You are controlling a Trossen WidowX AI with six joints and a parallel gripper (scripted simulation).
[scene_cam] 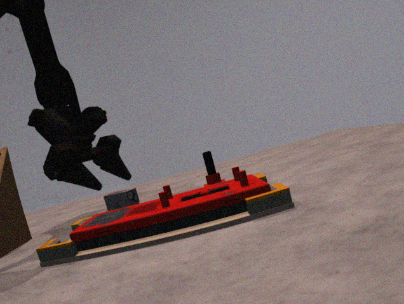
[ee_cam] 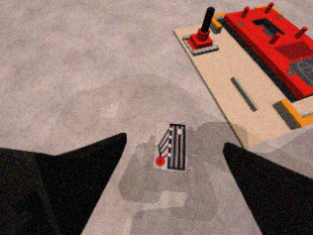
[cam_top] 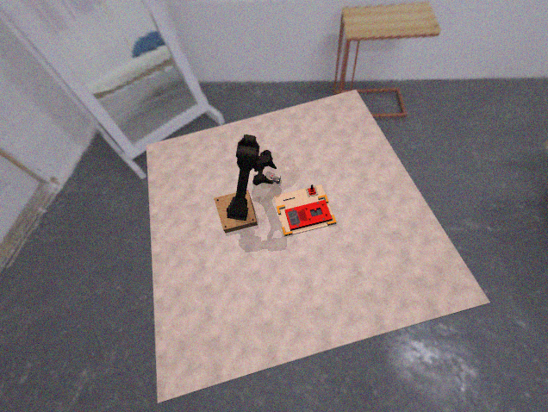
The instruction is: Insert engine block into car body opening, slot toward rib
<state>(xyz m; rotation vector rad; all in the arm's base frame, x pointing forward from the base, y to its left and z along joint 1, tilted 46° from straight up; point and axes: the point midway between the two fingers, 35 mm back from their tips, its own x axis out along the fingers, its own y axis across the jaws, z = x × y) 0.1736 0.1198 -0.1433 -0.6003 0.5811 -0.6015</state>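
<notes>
The grey engine block lies 30 mm below my gripper tip.
</notes>
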